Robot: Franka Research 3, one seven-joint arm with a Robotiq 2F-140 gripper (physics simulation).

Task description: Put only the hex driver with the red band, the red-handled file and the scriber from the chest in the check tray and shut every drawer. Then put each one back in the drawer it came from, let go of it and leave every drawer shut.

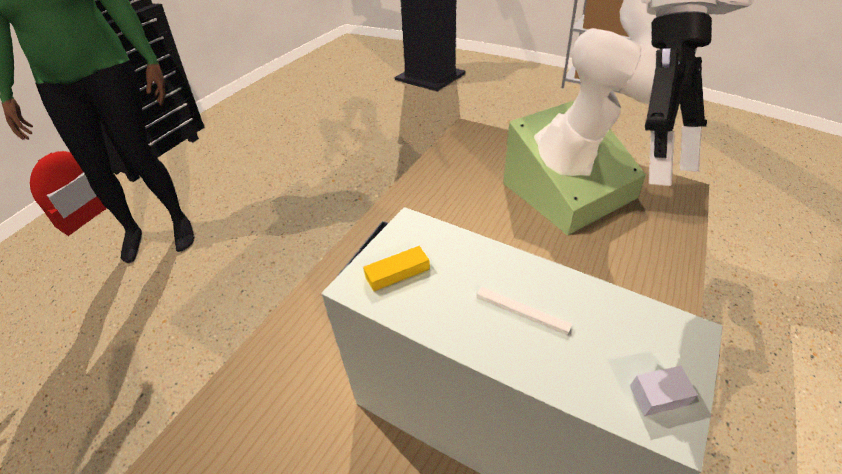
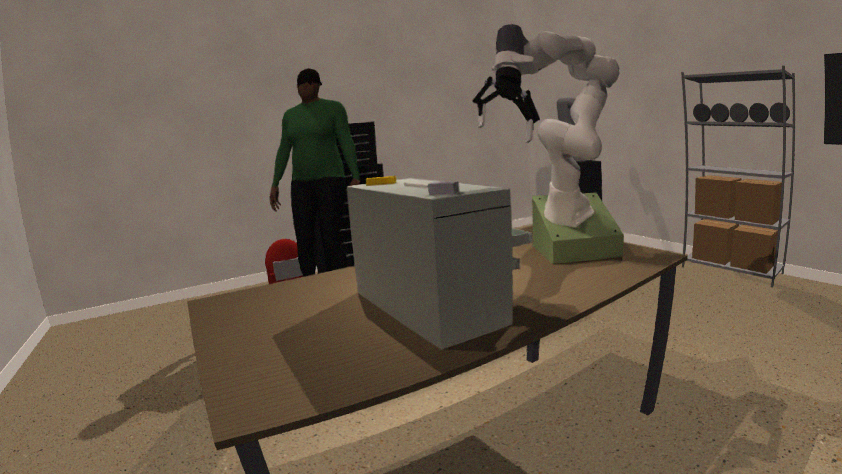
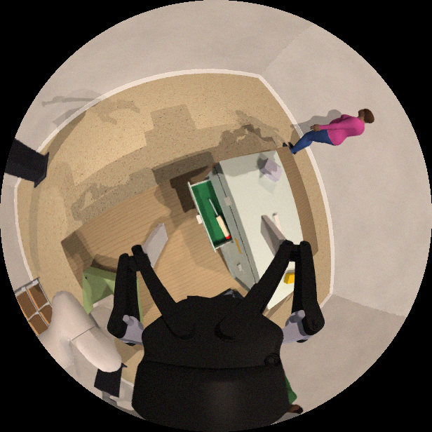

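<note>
The pale grey-green chest [image 1: 424, 359] [image 2: 400, 253] [image 3: 245, 185] stands on the table. One of its drawers [image 2: 520, 237] [image 3: 202, 192] is pulled out toward the arm's base. In this green-lined drawer lies a tool with a cream handle, a red band near its end and a thin grey shaft, the hex driver [image 3: 222, 226] by its look. My gripper [image 1: 675, 166] [image 2: 505, 132] [image 3: 212, 227] is wide open and empty, high above the table on the drawer side of the chest. The red-handled file, the scriber and the check tray cannot be made out.
On the chest top lie a yellow block [image 1: 396, 267] [image 2: 380, 180] [image 3: 290, 278], a pale pink bar [image 1: 524, 310] and a lilac block [image 1: 664, 390] [image 2: 443, 187] [image 3: 270, 169]. A dark edge [image 1: 368, 241] shows beside the chest. The green base block [image 1: 565, 200] [image 2: 580, 250] carries the arm.
</note>
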